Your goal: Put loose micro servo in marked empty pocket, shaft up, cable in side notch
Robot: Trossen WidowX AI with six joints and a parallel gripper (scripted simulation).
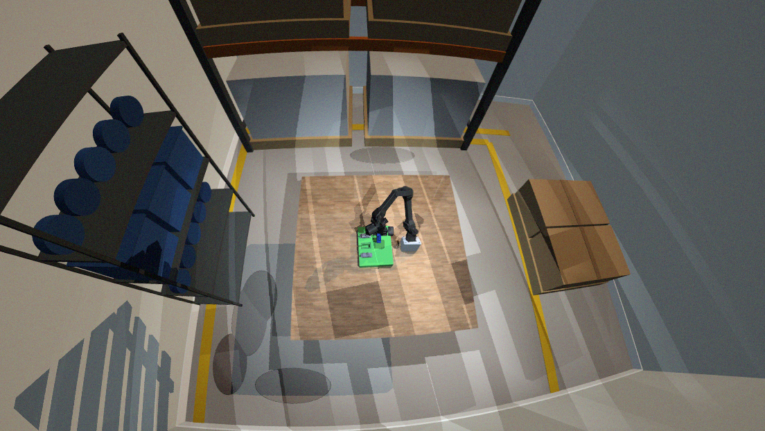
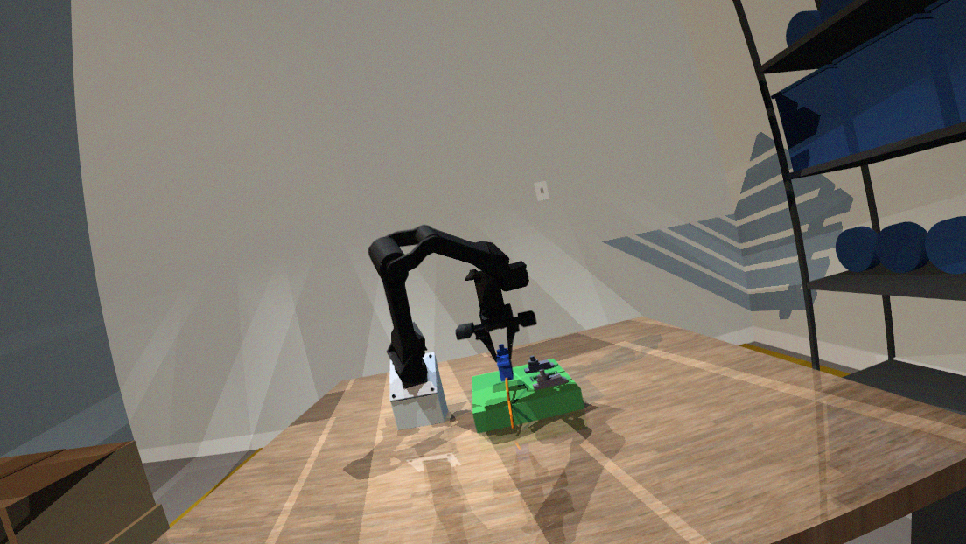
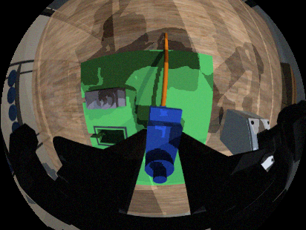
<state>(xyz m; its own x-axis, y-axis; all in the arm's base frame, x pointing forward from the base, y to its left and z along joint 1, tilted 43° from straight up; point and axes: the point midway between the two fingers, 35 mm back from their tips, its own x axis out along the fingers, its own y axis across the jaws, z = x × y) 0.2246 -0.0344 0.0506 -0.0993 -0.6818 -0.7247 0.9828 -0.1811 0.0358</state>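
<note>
Right now the green deck is 10 cm below my gripper tip, 5 cm to the left of it and 1 cm behind it.
</note>
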